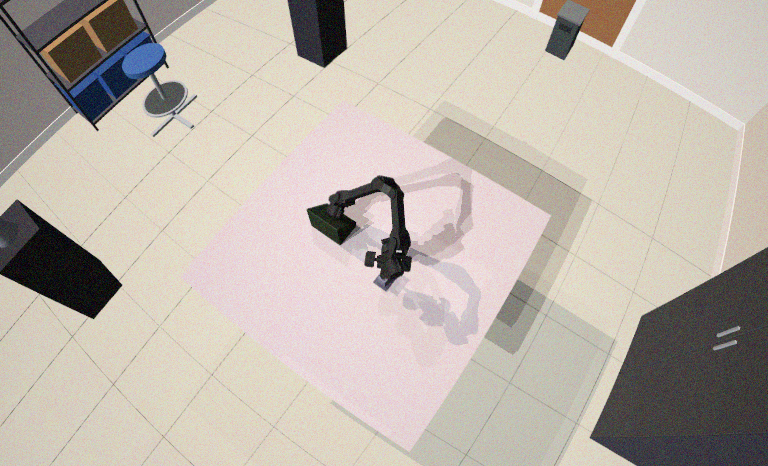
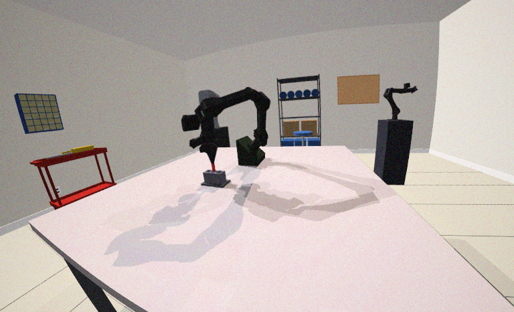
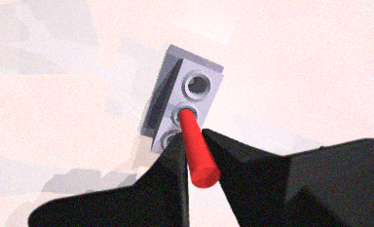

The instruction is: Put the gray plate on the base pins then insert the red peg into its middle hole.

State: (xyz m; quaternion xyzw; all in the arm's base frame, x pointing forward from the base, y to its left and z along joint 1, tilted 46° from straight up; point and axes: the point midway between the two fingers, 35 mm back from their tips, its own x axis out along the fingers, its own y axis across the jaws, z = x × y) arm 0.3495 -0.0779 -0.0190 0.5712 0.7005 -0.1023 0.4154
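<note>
The red peg is right at my gripper tip. Also, from my gripper tip: gray plate: 50 mm below.
</note>
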